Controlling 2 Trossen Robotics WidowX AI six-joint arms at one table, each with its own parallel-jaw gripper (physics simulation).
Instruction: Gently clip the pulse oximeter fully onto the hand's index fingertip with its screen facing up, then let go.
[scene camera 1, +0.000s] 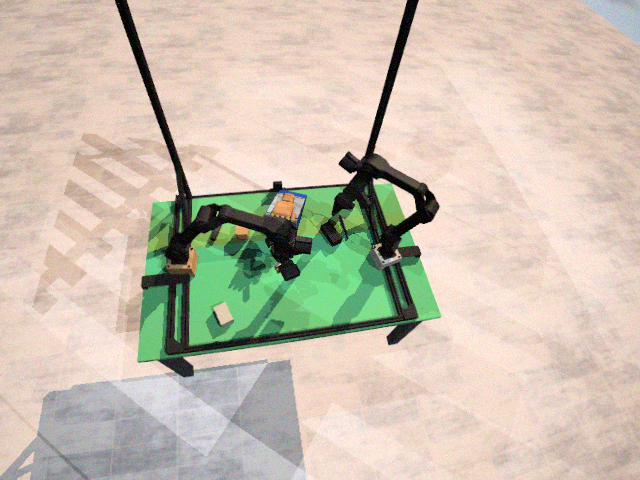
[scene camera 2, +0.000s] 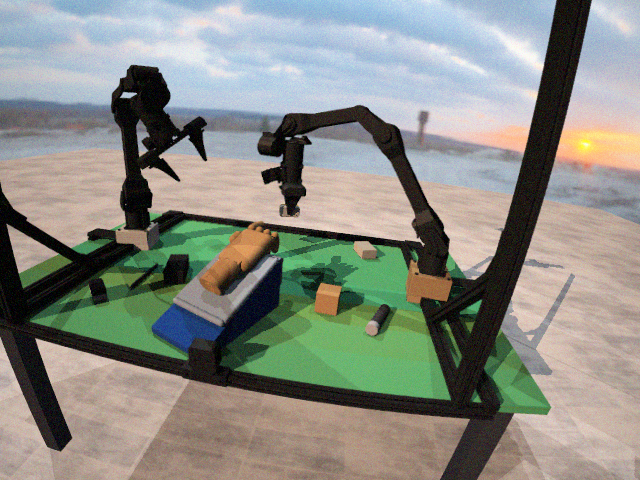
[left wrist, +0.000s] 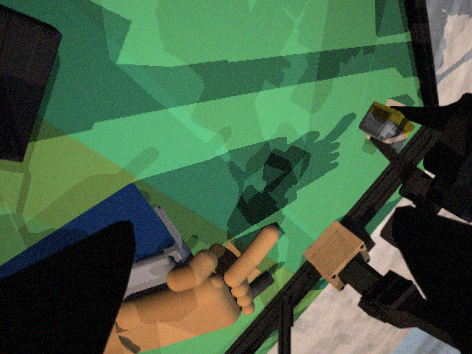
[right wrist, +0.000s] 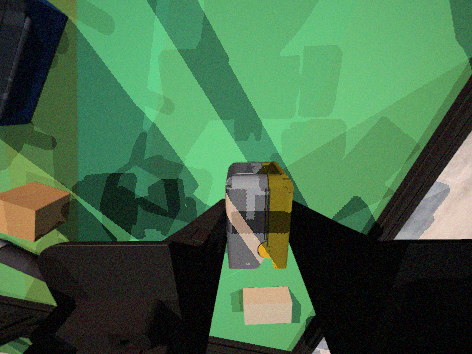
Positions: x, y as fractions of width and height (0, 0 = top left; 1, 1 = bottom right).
My left gripper (scene camera 2: 0.30, 0.36) is 86 cm from the lens. My right gripper (scene camera 2: 0.45, 0.44): 95 cm from the lens. A blue and grey pad (scene camera 2: 0.31, 0.65): 64 cm from the lens.
